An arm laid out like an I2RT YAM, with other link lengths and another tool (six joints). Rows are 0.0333 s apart.
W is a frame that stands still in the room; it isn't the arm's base.
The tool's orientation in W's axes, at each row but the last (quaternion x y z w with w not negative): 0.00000, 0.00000, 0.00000, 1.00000; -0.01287, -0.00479, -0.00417, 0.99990; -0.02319, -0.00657, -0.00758, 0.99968; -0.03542, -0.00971, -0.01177, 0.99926; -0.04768, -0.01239, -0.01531, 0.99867; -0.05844, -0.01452, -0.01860, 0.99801; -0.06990, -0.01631, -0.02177, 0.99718
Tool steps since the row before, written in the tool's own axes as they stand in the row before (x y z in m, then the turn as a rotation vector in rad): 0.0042, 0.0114, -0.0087, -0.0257, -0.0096, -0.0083; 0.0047, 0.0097, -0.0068, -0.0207, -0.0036, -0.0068; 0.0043, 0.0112, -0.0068, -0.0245, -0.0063, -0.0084; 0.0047, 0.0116, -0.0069, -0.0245, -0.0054, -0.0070; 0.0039, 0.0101, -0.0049, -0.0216, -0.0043, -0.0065; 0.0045, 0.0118, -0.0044, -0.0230, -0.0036, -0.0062; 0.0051, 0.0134, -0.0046, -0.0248, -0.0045, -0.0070
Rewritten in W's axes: 0.0042, 0.0114, -0.0087, -0.0257, -0.0096, -0.0083; 0.0048, 0.0095, -0.0070, -0.0207, -0.0036, -0.0069; 0.0046, 0.0108, -0.0073, -0.0245, -0.0063, -0.0084; 0.0051, 0.0110, -0.0076, -0.0245, -0.0053, -0.0071; 0.0043, 0.0095, -0.0057, -0.0216, -0.0043, -0.0066; 0.0051, 0.0110, -0.0056, -0.0229, -0.0035, -0.0065; 0.0058, 0.0124, -0.0062, -0.0248, -0.0044, -0.0072
